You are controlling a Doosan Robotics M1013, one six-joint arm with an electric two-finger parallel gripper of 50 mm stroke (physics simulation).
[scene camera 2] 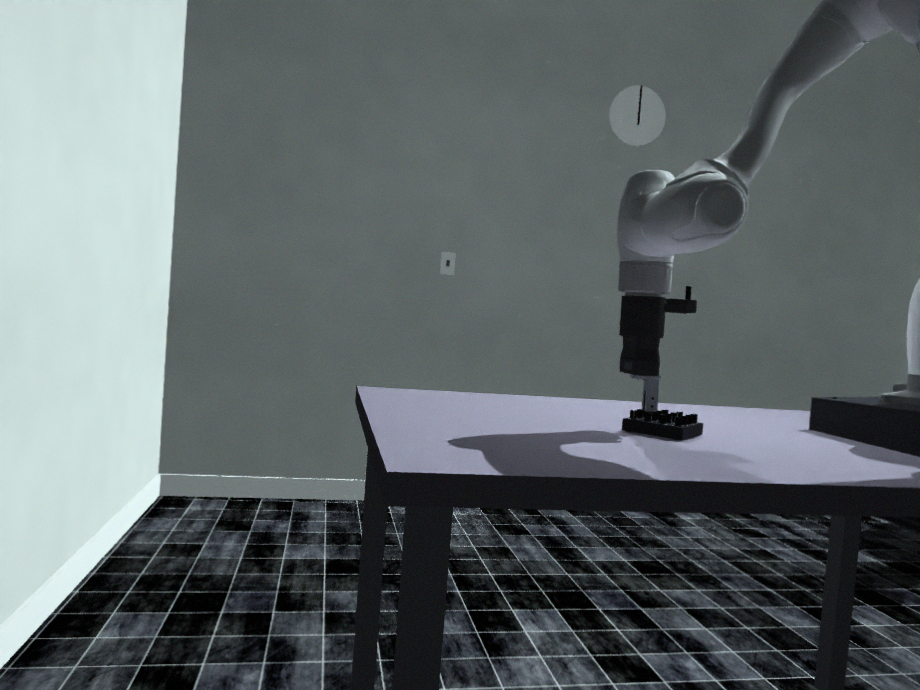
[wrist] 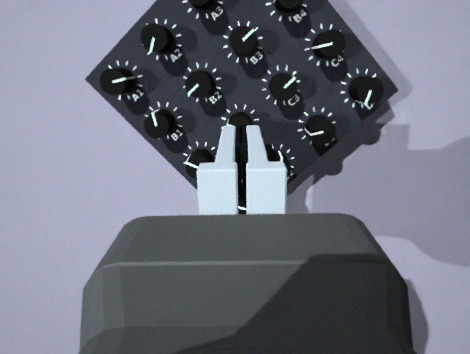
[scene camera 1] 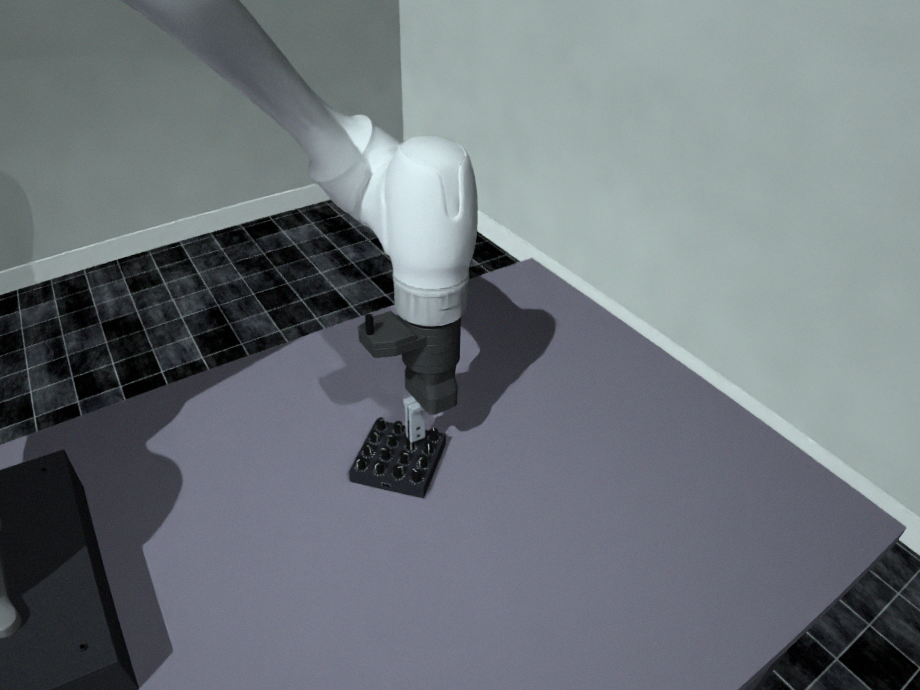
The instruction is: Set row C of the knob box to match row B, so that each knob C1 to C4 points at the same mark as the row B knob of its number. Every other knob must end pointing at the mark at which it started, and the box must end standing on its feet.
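Frame: origin at the arm's base, x right, y ahead, z up, level; millimetres.
Seen in the pictures: gripper, fingertip midpoint: (scene camera 2: 649, 410) (wrist: 241, 149) (scene camera 1: 415, 436).
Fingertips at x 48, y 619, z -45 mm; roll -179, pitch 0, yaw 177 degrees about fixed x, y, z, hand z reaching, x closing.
A point is followed by its place in that frame.
The black knob box (scene camera 1: 369, 479) {z -68, x 62, y 535 mm} (scene camera 2: 661, 429) {z -70, x -1, y 621 mm} (wrist: 205, 50) {z -62, x 62, y 575 mm} stands upright on the table. In the wrist view, B1 (wrist: 159, 123) {z -46, x 85, y 605 mm} points up and slightly left, C1 (wrist: 200, 162) {z -46, x 68, y 624 mm} left. B2 (wrist: 199, 83) {z -46, x 65, y 589 mm} points lower left. C2 (wrist: 240, 119) {z -46, x 48, y 606 mm} lies partly behind the fingertips, its pointer hidden. B3 (wrist: 244, 40) {z -46, x 44, y 572 mm} and C3 (wrist: 283, 87) {z -46, x 28, y 593 mm} point upper right. B4 (wrist: 290, 3) {z -46, x 24, y 559 mm} is cut off by the frame edge. C4 (wrist: 328, 44) {z -46, x 9, y 576 mm} points left, slightly down. My gripper (scene camera 1: 414, 443) {z -45, x 48, y 619 mm} (scene camera 2: 650, 410) {z -45, x 48, y 619 mm} (wrist: 241, 149) {z -45, x 48, y 619 mm} is shut with no knob between its fingers; its tips are over C2.
Knobs of rows A and D surround rows B and C. D1 shows partly through the narrow finger gap, and D2 (wrist: 278, 159) {z -46, x 31, y 625 mm} is partly hidden by the right finger. The table (scene camera 1: 579, 534) {z -84, x 288, y 715 mm} (scene camera 2: 416, 438) {z -84, x -82, y 1057 mm} carries the box. The dark robot base (scene camera 1: 52, 594) {z -9, x 61, y 128 mm} stands at the left in scene camera 1.
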